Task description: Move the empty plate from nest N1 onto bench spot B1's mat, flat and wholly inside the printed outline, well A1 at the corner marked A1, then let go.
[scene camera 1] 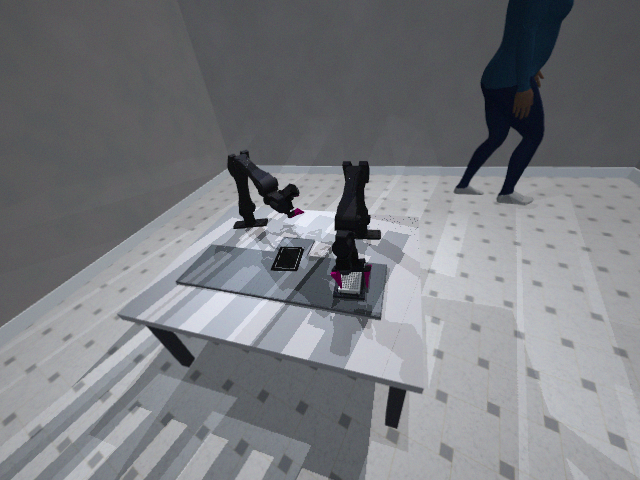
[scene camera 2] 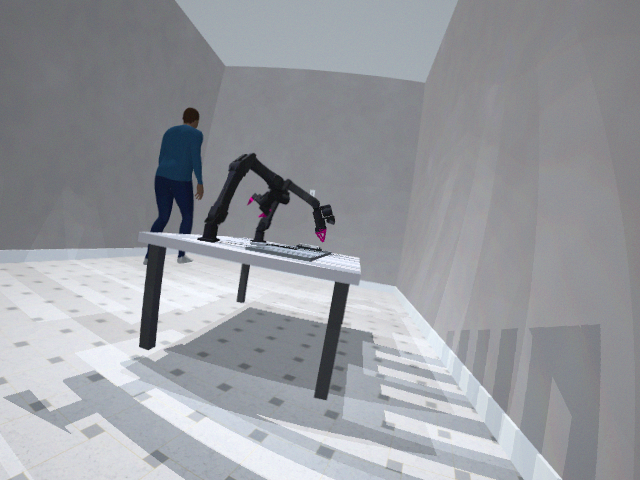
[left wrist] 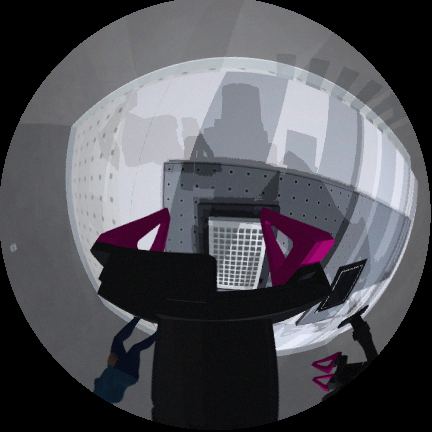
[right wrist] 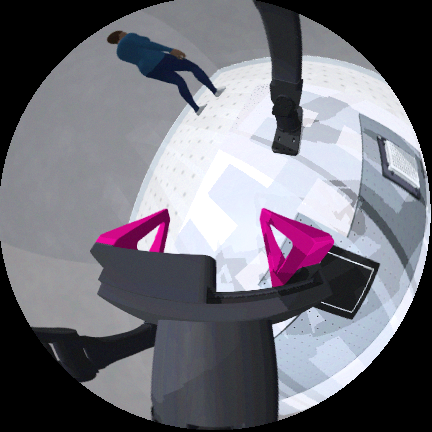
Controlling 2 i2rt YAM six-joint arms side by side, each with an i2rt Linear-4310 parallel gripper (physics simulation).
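Pixels of known places: left gripper, fingertip midpoint: (scene camera 1: 354, 287) (scene camera 2: 323, 240) (left wrist: 214, 212); right gripper, fingertip midpoint: (scene camera 1: 301, 204) (scene camera 2: 253, 210) (right wrist: 214, 213); left arm's base at its link origin: (scene camera 1: 361, 234) (scene camera 2: 258, 241) (right wrist: 288, 126); right arm's base at its link origin: (scene camera 1: 251, 224) (scene camera 2: 209, 240) (left wrist: 353, 315).
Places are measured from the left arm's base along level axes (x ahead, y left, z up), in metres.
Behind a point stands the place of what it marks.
The white gridded plate (scene camera 1: 349, 282) @[y -0.027, x 0.370, z 0.036 m] (left wrist: 235, 250) @[y -0.024, x 0.370, z 0.039 m] (right wrist: 401, 162) sits in the dark nest (scene camera 1: 349, 296) @[y -0.022, x 0.432, z 0.025 m] (left wrist: 202, 225) @[y 0.027, x 0.402, z 0.025 m], at the right end of the grey board in scene camera 1. My left gripper (scene camera 1: 352, 284) @[y -0.003, x 0.437, z 0.082 m] (scene camera 2: 321, 239) @[y -0.003, x 0.437, z 0.082 m] (left wrist: 214, 212) @[y -0.003, x 0.437, z 0.082 m] is open and above the plate; in the left wrist view one finger overlaps the plate's right edge. The black mat (scene camera 1: 287, 259) @[y -0.335, x 0.229, z 0.015 m] (left wrist: 342, 286) @[y -0.329, x 0.227, z 0.015 m] (right wrist: 352, 285) @[y -0.329, x 0.250, z 0.015 m] with its white outline lies left of the nest in scene camera 1. My right gripper (scene camera 1: 297, 212) @[y -0.295, x 0.006, z 0.188 m] (scene camera 2: 256, 207) @[y -0.295, x 0.006, z 0.188 m] (right wrist: 214, 213) @[y -0.295, x 0.006, z 0.188 m] is open and empty, raised behind the mat. The A1 marks are too small to read.
The perforated grey board (scene camera 1: 227, 271) @[y -0.601, x 0.328, z 0.013 m] (left wrist: 240, 182) @[y -0.029, x 0.465, z 0.013 m] carries the nest. The white table (scene camera 1: 248, 330) @[y -0.379, x 0.603, z 0.000 m] (scene camera 2: 248, 255) @[y -0.939, x 0.190, z -0.007 m] extends around it. A pale square (scene camera 1: 320, 249) lies between mat and left arm. A person (scene camera 1: 527, 77) (scene camera 2: 178, 155) stands behind the table.
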